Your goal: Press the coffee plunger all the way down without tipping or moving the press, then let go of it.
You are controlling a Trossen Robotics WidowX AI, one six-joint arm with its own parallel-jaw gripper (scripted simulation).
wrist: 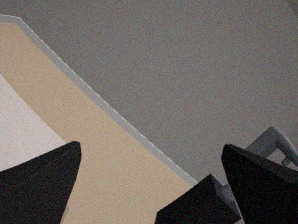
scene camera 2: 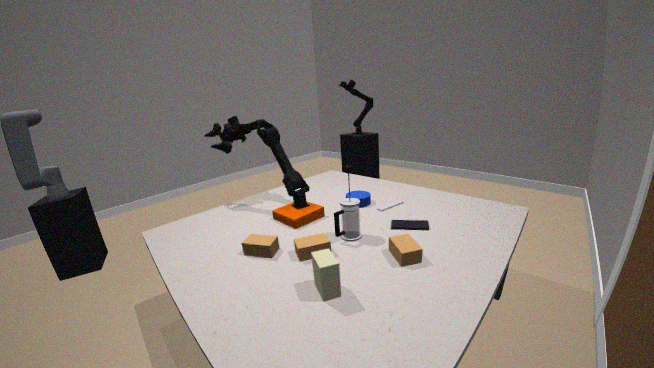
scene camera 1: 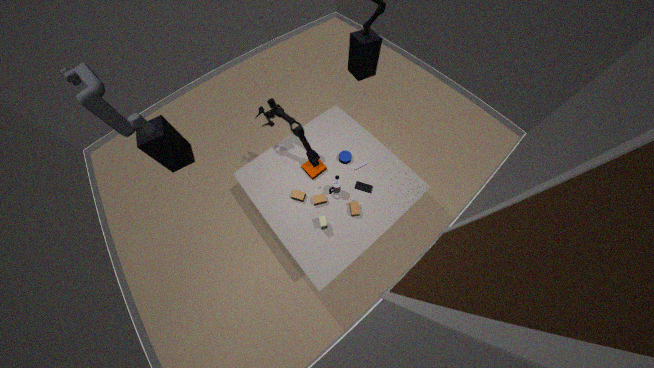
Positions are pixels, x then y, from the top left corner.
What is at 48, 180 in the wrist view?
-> The gripper.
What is the gripper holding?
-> Nothing.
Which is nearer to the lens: the coffee press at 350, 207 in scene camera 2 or the pale block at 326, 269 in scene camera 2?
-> The pale block.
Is the gripper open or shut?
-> Open.
